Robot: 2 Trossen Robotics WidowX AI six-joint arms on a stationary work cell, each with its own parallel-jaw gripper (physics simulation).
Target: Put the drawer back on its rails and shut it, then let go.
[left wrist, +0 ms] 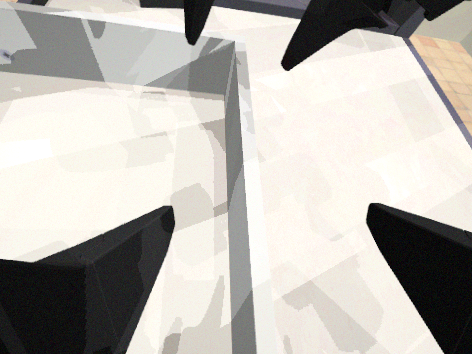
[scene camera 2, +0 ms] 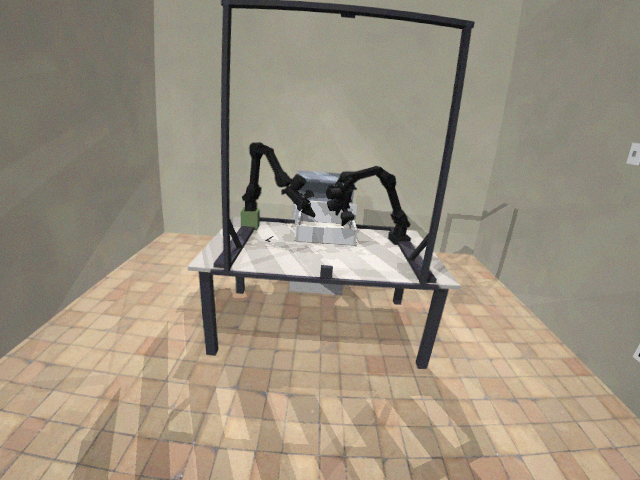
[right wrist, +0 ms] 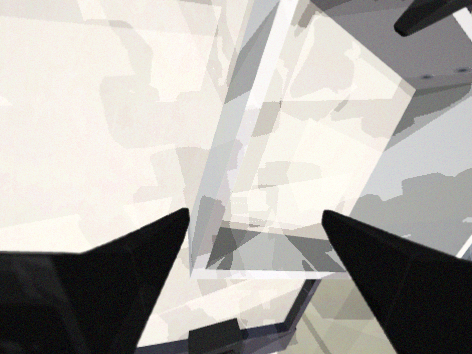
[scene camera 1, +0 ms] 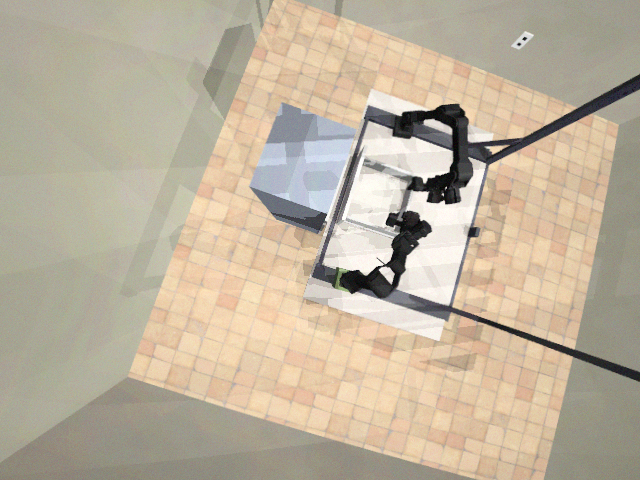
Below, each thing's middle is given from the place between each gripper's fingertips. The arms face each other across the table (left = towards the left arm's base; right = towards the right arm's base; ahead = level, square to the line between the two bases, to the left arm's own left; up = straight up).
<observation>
The white drawer (scene camera 1: pixel 375 189) is 150 mm ahead of my left hand, 50 mm to the right of it and 70 mm below it. The rest, counted from my left hand: blue-grey cabinet (scene camera 1: pixel 298 172): 540 mm ahead, 10 mm to the right, 90 mm below.
Now: right hand 14 cm short of the white drawer, 8 cm to the right of it and 6 cm above it. Round my right hand: blue-grey cabinet 52 cm ahead, 12 cm to the left, 8 cm below.
</observation>
